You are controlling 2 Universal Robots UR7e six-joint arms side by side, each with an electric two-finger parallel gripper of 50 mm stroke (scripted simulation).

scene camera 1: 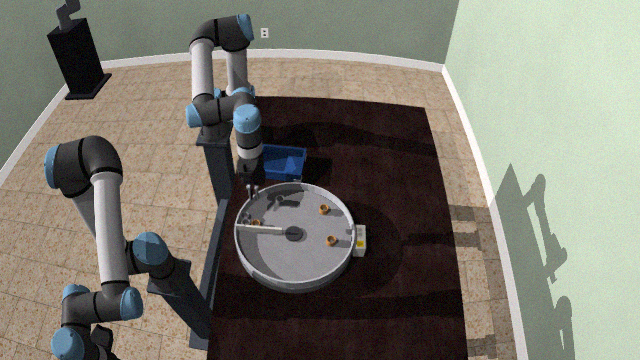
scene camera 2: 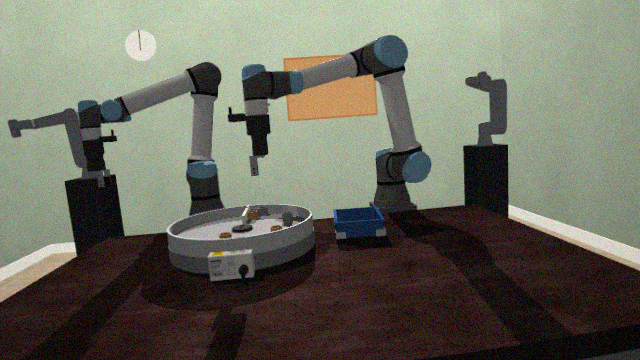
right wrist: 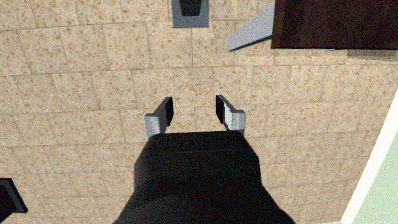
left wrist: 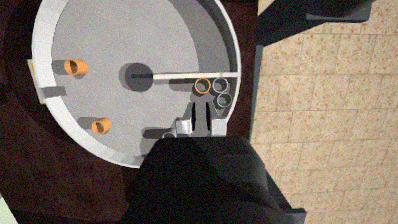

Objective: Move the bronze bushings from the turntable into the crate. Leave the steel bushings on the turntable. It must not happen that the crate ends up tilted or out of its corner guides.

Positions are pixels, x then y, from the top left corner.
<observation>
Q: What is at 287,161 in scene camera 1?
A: A blue crate.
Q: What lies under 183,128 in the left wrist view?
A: My left gripper.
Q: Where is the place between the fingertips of my right gripper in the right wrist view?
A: At 194,104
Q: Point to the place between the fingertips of my left gripper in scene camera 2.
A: At 255,175
</observation>
